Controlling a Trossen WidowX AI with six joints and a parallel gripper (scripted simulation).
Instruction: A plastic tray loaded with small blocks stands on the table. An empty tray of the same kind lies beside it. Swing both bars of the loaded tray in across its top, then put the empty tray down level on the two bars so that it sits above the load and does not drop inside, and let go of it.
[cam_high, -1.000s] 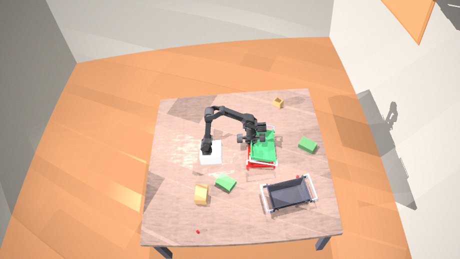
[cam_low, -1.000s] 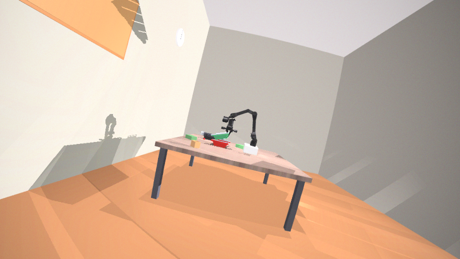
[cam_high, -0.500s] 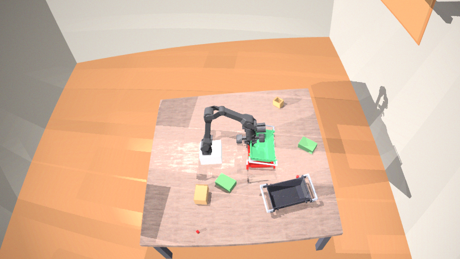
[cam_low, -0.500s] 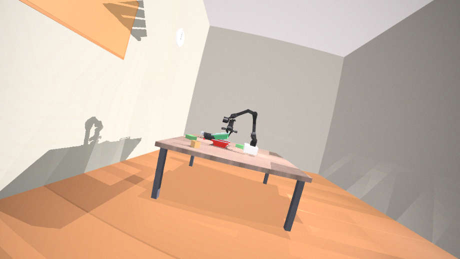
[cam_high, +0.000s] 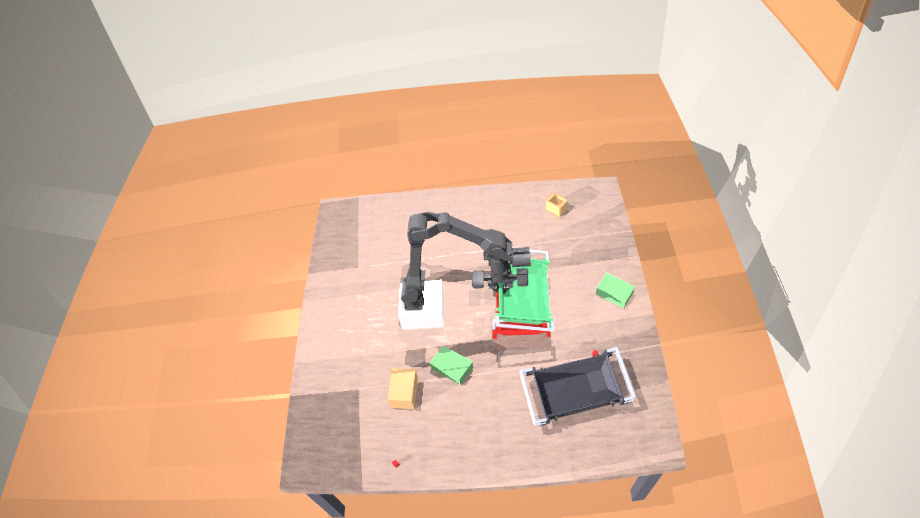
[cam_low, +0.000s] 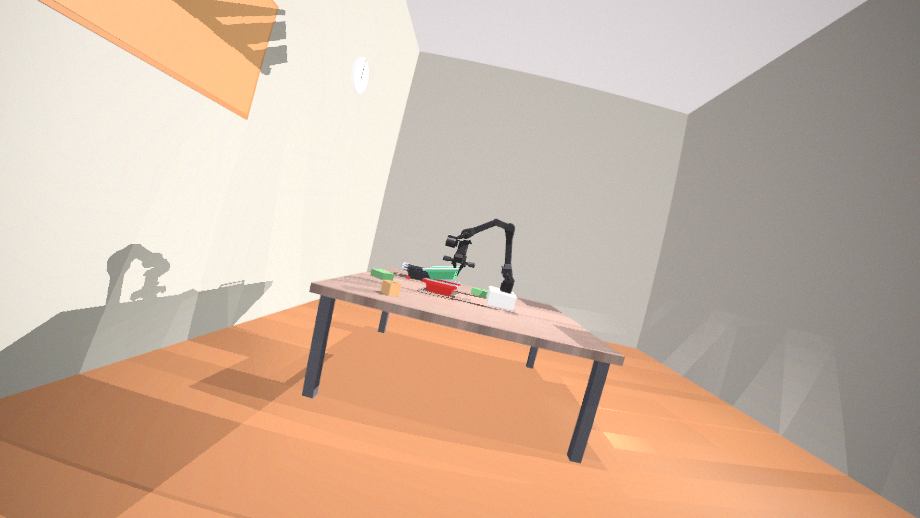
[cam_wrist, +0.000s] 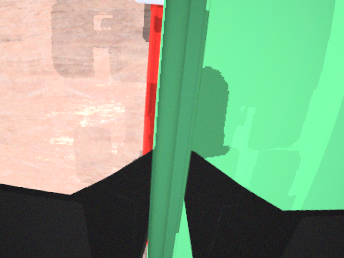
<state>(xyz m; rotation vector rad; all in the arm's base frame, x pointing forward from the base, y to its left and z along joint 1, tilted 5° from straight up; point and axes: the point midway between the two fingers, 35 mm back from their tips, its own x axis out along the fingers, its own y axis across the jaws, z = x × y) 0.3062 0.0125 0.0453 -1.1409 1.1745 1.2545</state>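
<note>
Right now the green tray is 80 mm ahead of my gripper tip and 20 mm above it. The rest, counted from my gripper tip: small tan box 480 mm to the left, 230 mm ahead, 90 mm below; red cube 580 mm to the right, 340 mm behind, 100 mm below.
</note>
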